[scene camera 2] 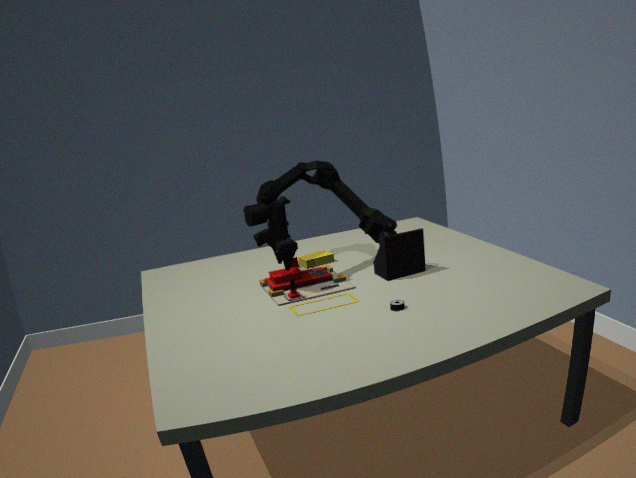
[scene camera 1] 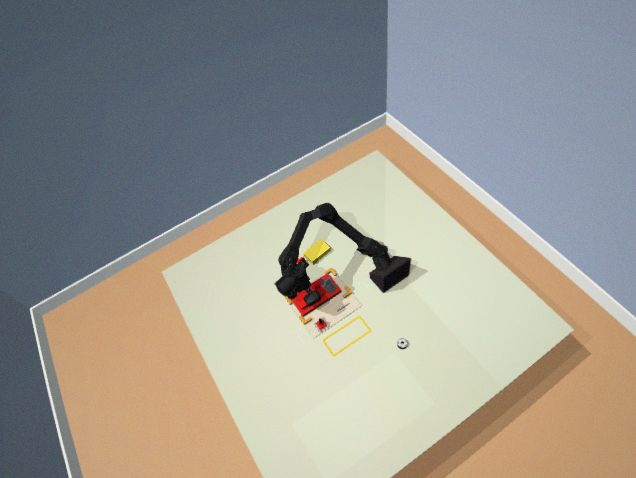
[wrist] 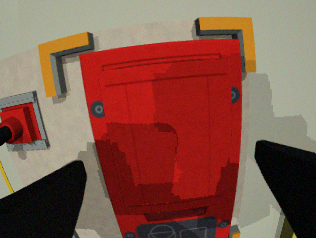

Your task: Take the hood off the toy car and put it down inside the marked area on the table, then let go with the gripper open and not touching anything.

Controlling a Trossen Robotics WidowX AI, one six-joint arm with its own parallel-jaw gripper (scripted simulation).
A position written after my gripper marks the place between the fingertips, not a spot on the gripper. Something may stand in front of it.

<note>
My gripper (scene camera 2: 283, 266) is open, holding nothing. Also in view: a red hood (wrist: 169, 123) and a base plate (scene camera 1: 345, 303).
My gripper shows as well in the wrist view (wrist: 172, 161). The base plate shows as well in the wrist view (wrist: 49, 76).
</note>
